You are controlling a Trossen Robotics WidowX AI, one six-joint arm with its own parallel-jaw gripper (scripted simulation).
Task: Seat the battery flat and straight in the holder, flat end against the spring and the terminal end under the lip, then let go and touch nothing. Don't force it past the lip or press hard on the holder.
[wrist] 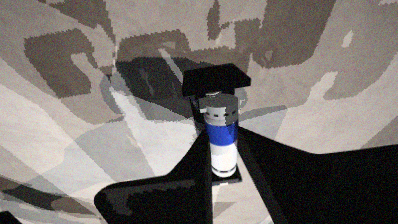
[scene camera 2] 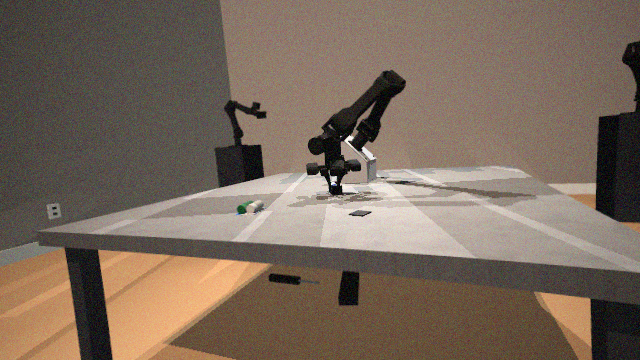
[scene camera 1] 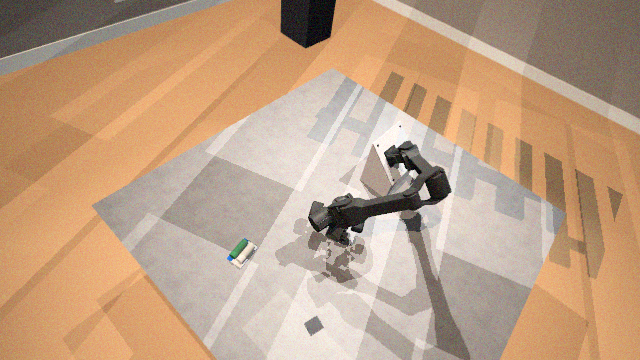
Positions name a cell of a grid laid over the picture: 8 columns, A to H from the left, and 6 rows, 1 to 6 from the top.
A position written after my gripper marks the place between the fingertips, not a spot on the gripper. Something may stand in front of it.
Note:
In view: my gripper (scene camera 2: E4) and a battery (wrist: E4).
My gripper is seen too in the wrist view (wrist: E4).

